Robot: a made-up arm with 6 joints. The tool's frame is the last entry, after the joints.
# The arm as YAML. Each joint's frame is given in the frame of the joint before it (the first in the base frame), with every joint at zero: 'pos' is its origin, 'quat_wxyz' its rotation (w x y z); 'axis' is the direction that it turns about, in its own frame. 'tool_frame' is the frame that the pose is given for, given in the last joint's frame.
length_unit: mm
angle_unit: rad
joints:
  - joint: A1
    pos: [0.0, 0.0, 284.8]
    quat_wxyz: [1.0, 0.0, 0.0, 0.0]
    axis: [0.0, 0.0, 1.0]
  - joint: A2
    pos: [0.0, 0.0, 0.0]
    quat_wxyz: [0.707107, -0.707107, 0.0, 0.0]
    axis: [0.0, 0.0, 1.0]
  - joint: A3
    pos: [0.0, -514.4, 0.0]
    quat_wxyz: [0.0, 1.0, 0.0, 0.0]
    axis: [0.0, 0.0, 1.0]
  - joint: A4
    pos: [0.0, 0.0, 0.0]
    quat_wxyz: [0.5, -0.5, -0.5, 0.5]
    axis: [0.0, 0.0, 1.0]
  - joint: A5
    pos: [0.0, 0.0, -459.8]
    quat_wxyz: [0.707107, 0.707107, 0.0, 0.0]
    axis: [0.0, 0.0, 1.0]
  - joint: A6
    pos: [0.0, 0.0, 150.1]
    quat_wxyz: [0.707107, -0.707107, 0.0, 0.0]
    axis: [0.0, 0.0, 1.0]
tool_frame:
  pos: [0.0, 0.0, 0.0]
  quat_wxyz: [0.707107, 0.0, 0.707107, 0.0]
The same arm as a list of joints. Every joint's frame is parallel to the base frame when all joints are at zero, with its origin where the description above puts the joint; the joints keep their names.
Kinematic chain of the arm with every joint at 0, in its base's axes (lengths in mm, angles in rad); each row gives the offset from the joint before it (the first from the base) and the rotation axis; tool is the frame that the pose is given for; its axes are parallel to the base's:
A1: xyz 0.0 0.0 284.8 axis +z
A2: xyz 0.0 0.0 0.0 axis +y
A3: xyz 0.0 0.0 514.4 axis -y
A4: xyz 0.0 0.0 0.0 axis -x
A5: xyz 459.8 0.0 0.0 axis -y
A6: xyz 0.0 -150.1 0.0 axis -x
tool: xyz 0.0 0.0 0.0

